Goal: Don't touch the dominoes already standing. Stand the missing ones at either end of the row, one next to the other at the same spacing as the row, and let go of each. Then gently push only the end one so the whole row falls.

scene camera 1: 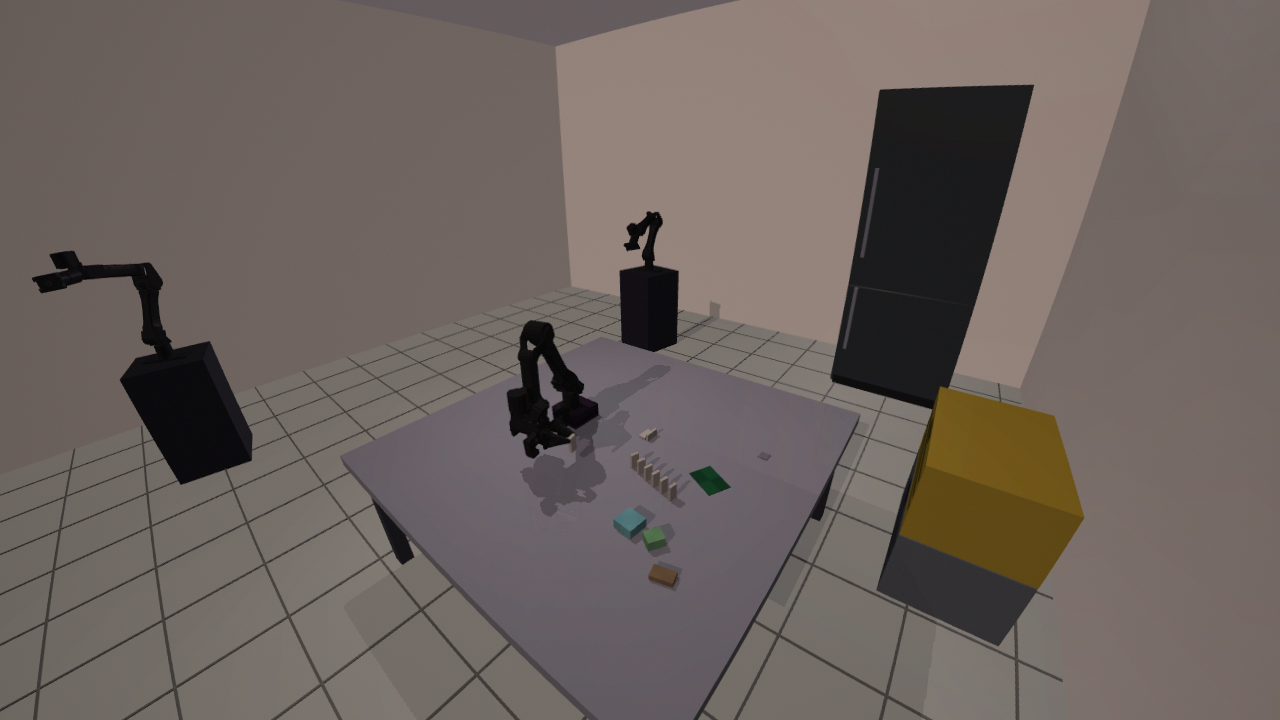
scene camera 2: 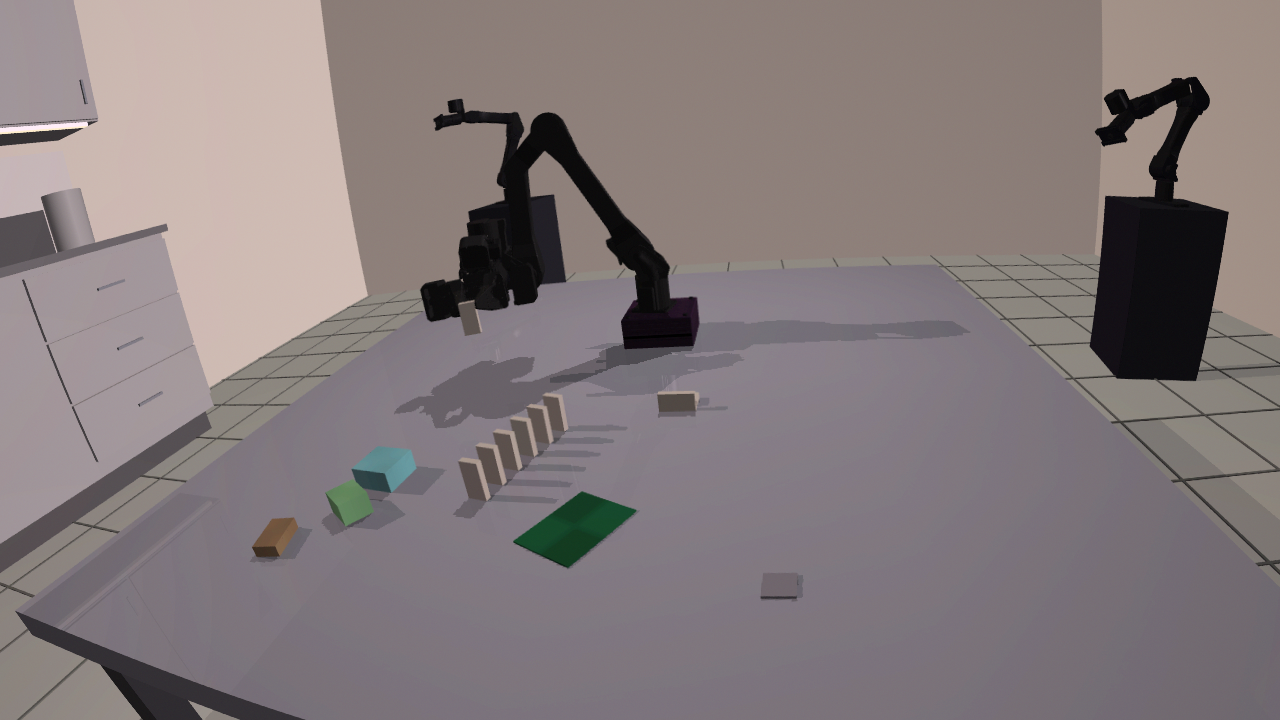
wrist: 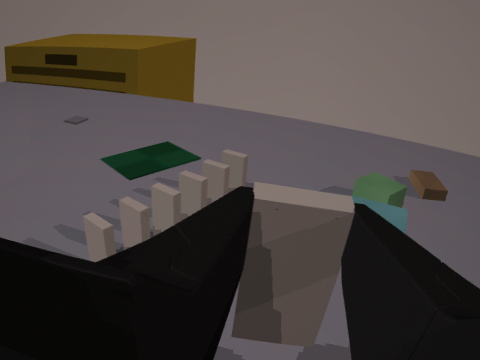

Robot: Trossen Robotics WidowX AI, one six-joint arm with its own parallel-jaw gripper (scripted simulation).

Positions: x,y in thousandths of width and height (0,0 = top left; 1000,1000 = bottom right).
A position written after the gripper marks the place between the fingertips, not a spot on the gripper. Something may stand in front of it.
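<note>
There's a blue block (scene camera 2: 300,652), and the wrist view has that block (wrist: 828,601) as well. You've also got a beige domino (scene camera 2: 524,558) in the scene. Another beige domino (wrist: 620,660) is being carried by the gripper (scene camera 2: 364,427). Scene camera 1 shows the gripper (scene camera 1: 447,609) too, and so does the wrist view, with the gripper (wrist: 624,588).
</note>
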